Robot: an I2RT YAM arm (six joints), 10 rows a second.
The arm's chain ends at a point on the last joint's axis. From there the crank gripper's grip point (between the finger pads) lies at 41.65 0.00 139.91 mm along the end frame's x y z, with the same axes.
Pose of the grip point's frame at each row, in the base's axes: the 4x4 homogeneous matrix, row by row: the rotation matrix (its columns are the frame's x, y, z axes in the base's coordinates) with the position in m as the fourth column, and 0 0 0 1 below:
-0.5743, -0.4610, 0.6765, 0.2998; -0.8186, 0.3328, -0.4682, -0.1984; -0.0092, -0.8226, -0.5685, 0.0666; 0, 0, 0, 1
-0.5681, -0.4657, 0.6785, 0.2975; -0.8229, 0.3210, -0.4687, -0.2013; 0.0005, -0.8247, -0.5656, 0.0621; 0, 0, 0, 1
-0.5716, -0.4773, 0.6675, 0.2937; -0.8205, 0.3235, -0.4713, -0.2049; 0.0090, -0.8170, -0.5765, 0.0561; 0, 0, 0, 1
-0.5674, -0.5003, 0.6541, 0.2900; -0.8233, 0.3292, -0.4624, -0.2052; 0.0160, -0.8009, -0.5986, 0.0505; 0, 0, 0, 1
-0.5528, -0.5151, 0.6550, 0.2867; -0.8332, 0.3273, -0.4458, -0.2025; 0.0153, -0.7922, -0.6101, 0.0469; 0, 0, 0, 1
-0.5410, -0.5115, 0.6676, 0.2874; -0.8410, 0.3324, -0.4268, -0.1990; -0.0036, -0.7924, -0.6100, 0.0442; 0, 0, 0, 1
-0.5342, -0.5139, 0.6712, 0.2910; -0.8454, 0.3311, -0.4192, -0.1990; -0.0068, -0.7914, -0.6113, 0.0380; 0, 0, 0, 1
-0.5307, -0.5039, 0.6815, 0.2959; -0.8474, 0.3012, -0.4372, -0.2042; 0.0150, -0.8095, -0.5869, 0.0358; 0, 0, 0, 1
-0.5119, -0.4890, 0.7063, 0.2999; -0.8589, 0.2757, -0.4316, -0.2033; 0.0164, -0.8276, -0.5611, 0.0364; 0, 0, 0, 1
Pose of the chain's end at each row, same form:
-0.5743, -0.4610, 0.6765, 0.2291; -0.8186, 0.3328, -0.4682, -0.0988; -0.0092, -0.8226, -0.5685, 0.1465; 0, 0, 0, 1
-0.5681, -0.4657, 0.6785, 0.2262; -0.8229, 0.3210, -0.4687, -0.1015; 0.0005, -0.8247, -0.5656, 0.1412; 0, 0, 0, 1
-0.5716, -0.4773, 0.6675, 0.2241; -0.8205, 0.3235, -0.4713, -0.1048; 0.0090, -0.8170, -0.5765, 0.1364; 0, 0, 0, 1
-0.5674, -0.5003, 0.6541, 0.2221; -0.8233, 0.3292, -0.4624, -0.1062; 0.0160, -0.8009, -0.5986, 0.1336; 0, 0, 0, 1
-0.5528, -0.5151, 0.6550, 0.2181; -0.8332, 0.3273, -0.4458, -0.1054; 0.0153, -0.7922, -0.6101, 0.1316; 0, 0, 0, 1
-0.5410, -0.5115, 0.6676, 0.2165; -0.8410, 0.3324, -0.4268, -0.1043; -0.0036, -0.7924, -0.6100, 0.1297; 0, 0, 0, 1
-0.5342, -0.5139, 0.6712, 0.2193; -0.8454, 0.3311, -0.4192, -0.1051; -0.0068, -0.7914, -0.6113, 0.1238; 0, 0, 0, 1
-0.5307, -0.5039, 0.6815, 0.2227; -0.8474, 0.3012, -0.4372, -0.1077; 0.0150, -0.8095, -0.5869, 0.1173; 0, 0, 0, 1
-0.5119, -0.4890, 0.7063, 0.2224; -0.8589, 0.2757, -0.4316, -0.1071; 0.0164, -0.8276, -0.5611, 0.1142; 0, 0, 0, 1

